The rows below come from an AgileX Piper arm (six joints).
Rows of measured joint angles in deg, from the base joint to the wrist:
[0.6, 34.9, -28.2, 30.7, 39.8, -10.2]
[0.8, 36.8, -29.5, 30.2, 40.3, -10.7]
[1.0, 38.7, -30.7, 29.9, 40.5, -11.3]
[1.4, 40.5, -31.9, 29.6, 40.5, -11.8]
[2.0, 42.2, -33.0, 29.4, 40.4, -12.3]
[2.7, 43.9, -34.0, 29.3, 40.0, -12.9]
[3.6, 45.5, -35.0, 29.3, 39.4, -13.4]
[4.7, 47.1, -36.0, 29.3, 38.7, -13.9]
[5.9, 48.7, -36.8, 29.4, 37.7, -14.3]
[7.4, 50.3, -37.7, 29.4, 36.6, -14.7]
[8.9, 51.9, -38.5, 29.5, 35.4, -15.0]
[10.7, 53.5, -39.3, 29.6, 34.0, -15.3]
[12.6, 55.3, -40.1, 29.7, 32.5, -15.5]
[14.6, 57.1, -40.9, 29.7, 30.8, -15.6]
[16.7, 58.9, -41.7, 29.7, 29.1, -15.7]
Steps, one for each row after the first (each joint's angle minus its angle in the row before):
[0.2, 1.9, -1.3, -0.5, 0.5, -0.5]
[0.2, 1.9, -1.2, -0.3, 0.2, -0.6]
[0.4, 1.8, -1.2, -0.3, 0.0, -0.5]
[0.6, 1.7, -1.1, -0.2, -0.1, -0.5]
[0.7, 1.7, -1.0, -0.1, -0.4, -0.6]
[0.9, 1.6, -1.0, 0.0, -0.6, -0.5]
[1.1, 1.6, -1.0, 0.0, -0.7, -0.5]
[1.2, 1.6, -0.8, 0.1, -1.0, -0.4]
[1.5, 1.6, -0.9, 0.0, -1.1, -0.4]
[1.5, 1.6, -0.8, 0.1, -1.2, -0.3]
[1.8, 1.6, -0.8, 0.1, -1.4, -0.3]
[1.9, 1.8, -0.8, 0.1, -1.5, -0.2]
[2.0, 1.8, -0.8, 0.0, -1.7, -0.1]
[2.1, 1.8, -0.8, 0.0, -1.7, -0.1]

